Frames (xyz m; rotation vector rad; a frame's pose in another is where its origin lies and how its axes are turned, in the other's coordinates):
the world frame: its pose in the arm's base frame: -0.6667 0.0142 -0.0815 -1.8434 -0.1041 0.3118
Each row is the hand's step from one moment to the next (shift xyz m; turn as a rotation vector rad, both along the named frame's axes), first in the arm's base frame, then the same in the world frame.
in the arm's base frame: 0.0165 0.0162 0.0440 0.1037 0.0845 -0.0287
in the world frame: 0.0125 -0.0481 -0.0008 0.1236 -0.0066 0.0584
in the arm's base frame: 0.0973 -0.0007 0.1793 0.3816 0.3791 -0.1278
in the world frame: 0.0646 -0.1791 -0.0733 0.4739 -0.0230 0.2838
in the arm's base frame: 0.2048 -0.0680 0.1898 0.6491 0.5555 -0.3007
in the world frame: 0.1507 -0.1788 -0.1671 0.7989 0.0663 0.4216
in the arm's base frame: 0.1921 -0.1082 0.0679 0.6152 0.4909 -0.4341
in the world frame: 0.1487 -0.0498 -0.1692 0.7728 0.2152 0.4055
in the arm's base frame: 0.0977 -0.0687 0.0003 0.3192 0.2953 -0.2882
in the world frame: 0.0779 0.0113 -0.0898 0.4203 0.1597 0.2645
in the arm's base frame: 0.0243 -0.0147 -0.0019 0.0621 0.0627 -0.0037
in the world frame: 0.0203 0.0040 -0.0196 0.0746 -0.0203 0.0427
